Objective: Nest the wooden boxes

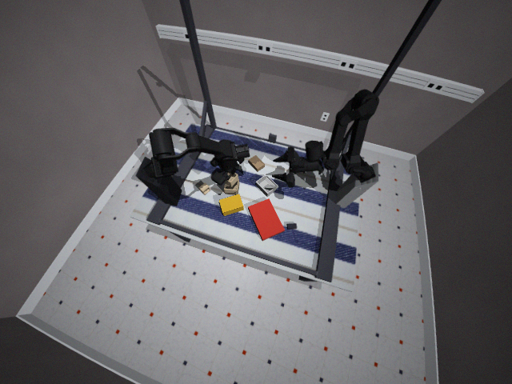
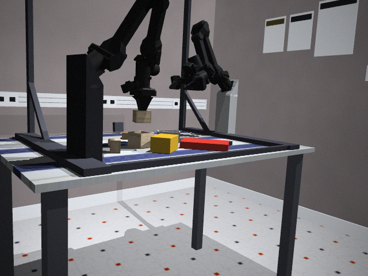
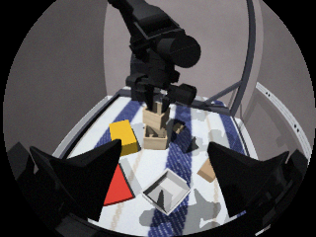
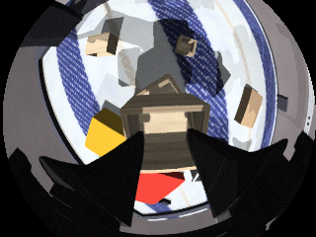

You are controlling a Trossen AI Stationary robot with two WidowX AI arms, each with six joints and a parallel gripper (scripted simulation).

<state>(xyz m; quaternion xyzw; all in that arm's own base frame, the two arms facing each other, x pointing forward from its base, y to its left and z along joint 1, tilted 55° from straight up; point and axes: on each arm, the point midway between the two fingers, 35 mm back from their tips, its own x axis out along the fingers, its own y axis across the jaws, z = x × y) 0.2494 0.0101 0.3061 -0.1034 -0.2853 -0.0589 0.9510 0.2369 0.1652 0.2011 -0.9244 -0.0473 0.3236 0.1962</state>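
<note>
My right hand is 5 cm above the medium wooden box. From my right hand the other things lie so: white box: 1 cm behind, 20 cm to the left, 14 cm below; then tiny wooden box: 10 cm behind, 6 cm to the right, 16 cm below; then brown block: 17 cm behind, 14 cm to the left, 15 cm below.
</note>
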